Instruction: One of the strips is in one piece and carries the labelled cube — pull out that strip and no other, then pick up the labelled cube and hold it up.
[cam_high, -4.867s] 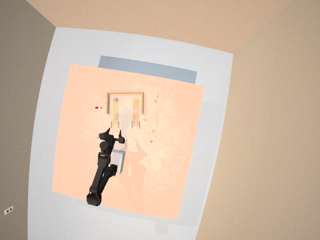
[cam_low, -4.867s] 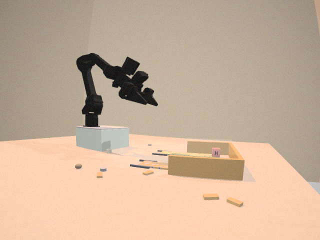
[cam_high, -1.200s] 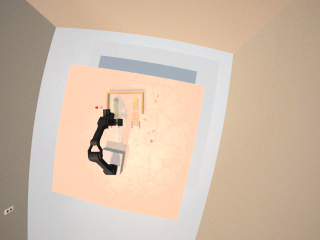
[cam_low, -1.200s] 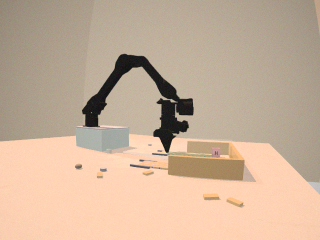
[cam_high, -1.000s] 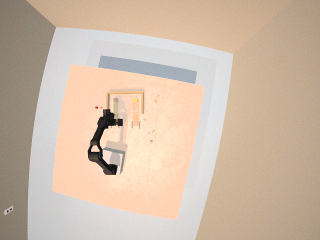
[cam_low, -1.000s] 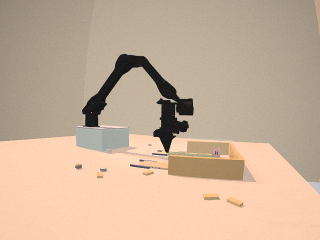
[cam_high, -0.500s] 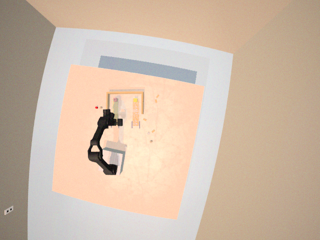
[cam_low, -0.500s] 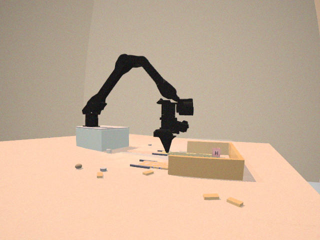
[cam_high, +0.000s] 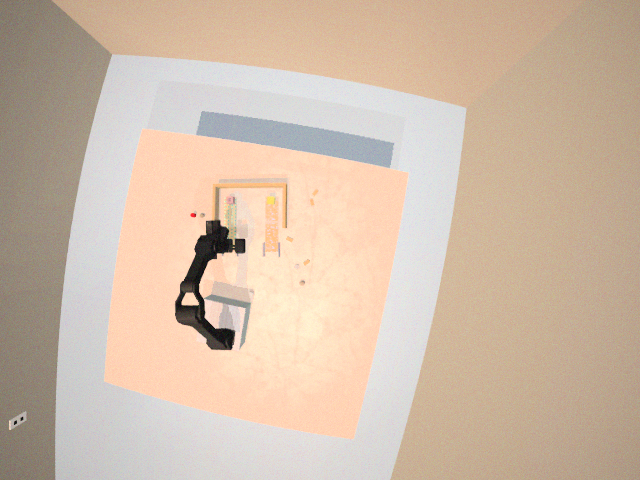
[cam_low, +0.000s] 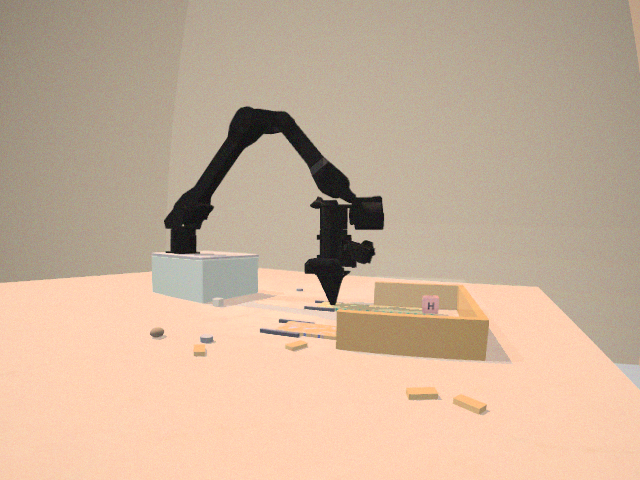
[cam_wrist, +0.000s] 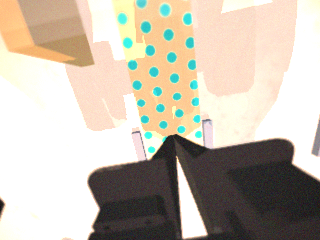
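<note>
Now: the cyan-dotted strip 9 cm ahead of my gripper tip and 1 cm to the left of it. Also, from my gripper tip: red object 11 cm ahead, 19 cm to the left.
</note>
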